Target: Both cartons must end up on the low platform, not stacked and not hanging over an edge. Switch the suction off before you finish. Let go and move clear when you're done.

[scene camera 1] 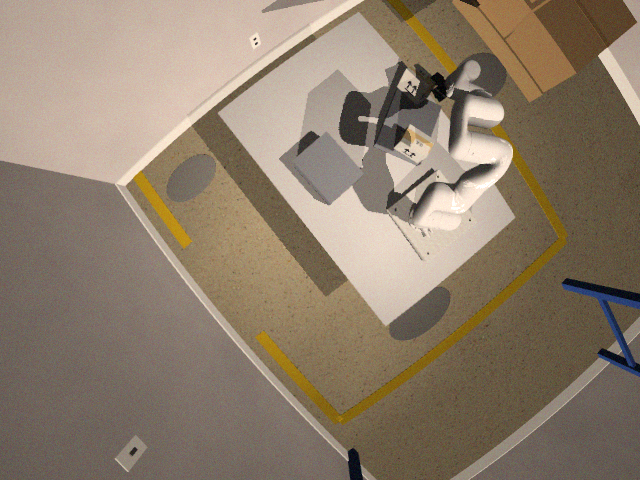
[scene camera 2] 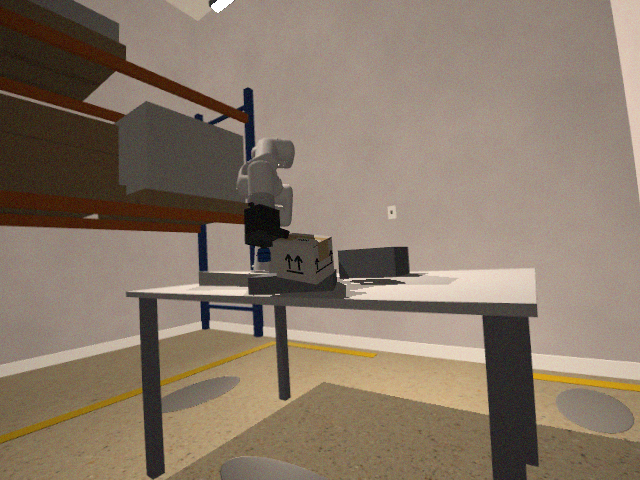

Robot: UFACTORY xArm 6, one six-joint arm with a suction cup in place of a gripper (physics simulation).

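Pixels of known places: hand, its tool point: (scene camera 2: 264, 260); arm's base, origin of its link: (scene camera 2: 264, 272).
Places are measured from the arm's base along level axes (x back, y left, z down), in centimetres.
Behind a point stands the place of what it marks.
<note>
One carton (scene camera 1: 409, 82) @(x -59.9, y -21.0, z -8.0 cm) (scene camera 2: 295, 261) @(x -60.1, y -29.7, z -4.8 cm) is at the platform's near edge in scene camera 2. It looks tilted there, and its lower corner overlaps the platform's front face. The other carton (scene camera 1: 413, 147) @(x -31.3, y -6.4, z -10.9 cm) rests near the opposite end of the low grey platform (scene camera 1: 424, 117) @(x -43.6, y -23.9, z -0.9 cm) (scene camera 2: 262, 285) @(x -48.4, y -32.6, z 1.5 cm); the nearer carton hides most or all of it in scene camera 2. My suction cup (scene camera 1: 438, 86) @(x -50.0, y -32.7, z -5.4 cm) (scene camera 2: 263, 255) points down beside the tilted carton, on its left in scene camera 2, with no carton visible under it. The black tool body overlaps that carton's top corner in view; whether they touch is unclear.
A tall grey block (scene camera 1: 327, 166) @(x -40.3, y 31.2, z -8.1 cm) (scene camera 2: 368, 262) @(x -44.0, y 21.6, z -2.3 cm) stands on the white table (scene camera 1: 385, 289) @(x 24.6, y 30.1, z 3.9 cm) (scene camera 2: 496, 289) @(x -100.7, y -6.7, z 3.9 cm) beside the platform. The arm's base plate (scene camera 1: 439, 245) @(x 15.8, y -2.7, z -0.8 cm) is on the platform's other side. A storage rack (scene camera 2: 249, 103) with large boxes stands behind the arm.
</note>
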